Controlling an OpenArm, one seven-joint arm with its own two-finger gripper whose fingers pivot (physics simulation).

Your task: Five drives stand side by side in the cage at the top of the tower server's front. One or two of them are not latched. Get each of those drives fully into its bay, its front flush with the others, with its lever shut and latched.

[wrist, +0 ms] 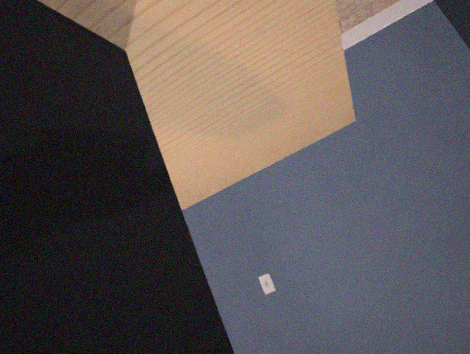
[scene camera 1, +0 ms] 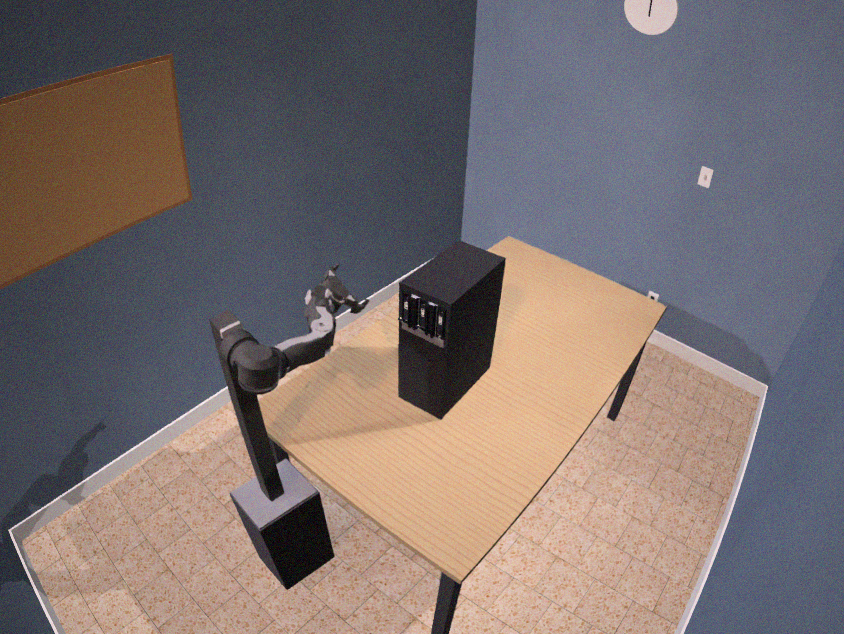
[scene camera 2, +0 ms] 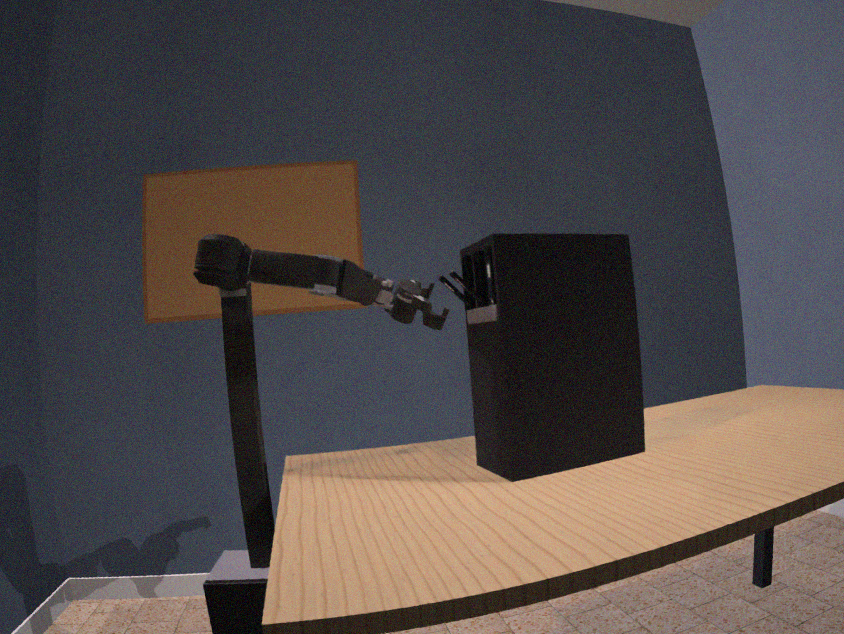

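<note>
The black tower server [scene camera 1: 470, 320] [scene camera 2: 559, 354] [wrist: 75, 175] stands upright on the table. Its drive cage is at the top front, with several drives side by side. In scene camera 2 two dark levers, one [scene camera 2: 450, 288] in front of the other [scene camera 2: 459, 280], tilt up and outward from the cage. In scene camera 1 the second drive from the left [scene camera 1: 414, 308] and the fourth [scene camera 1: 431, 317] look dark and stand out; small light marks show on the others. My gripper [scene camera 1: 350, 285] [scene camera 2: 438, 299] is open and empty, a little in front of the levers, apart from them. The wrist view shows no fingers or drives.
The wooden table [scene camera 1: 470, 505] [scene camera 2: 382, 545] [wrist: 240, 110] carries the tower. My arm's post [scene camera 1: 249, 416] [scene camera 2: 242, 409] stands on a box base [scene camera 1: 293, 539] at the table's near end. A cork board [scene camera 1: 95, 163] [scene camera 2: 252, 204] hangs on the dark wall behind the arm.
</note>
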